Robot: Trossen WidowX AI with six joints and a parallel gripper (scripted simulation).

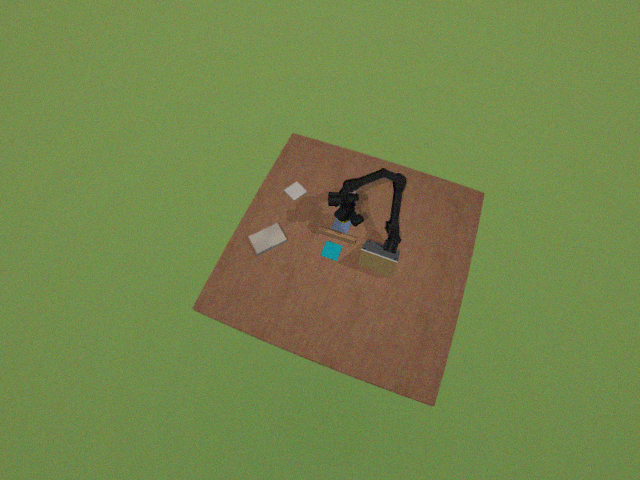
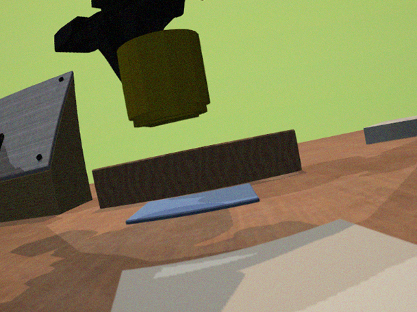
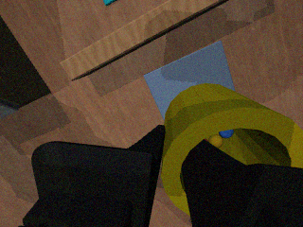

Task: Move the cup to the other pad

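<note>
The blue marble is 40 mm ahead of my gripper tip, 30 mm to the right of it and 20 mm below it. The rest, counted from my gripper tip: teal pad 160 mm to the left, 110 mm below, 30 mm ahead; blue pad 110 mm below, 30 mm ahead, 20 mm to the right; yellow cup 20 mm to the right, 20 mm ahead.
</note>
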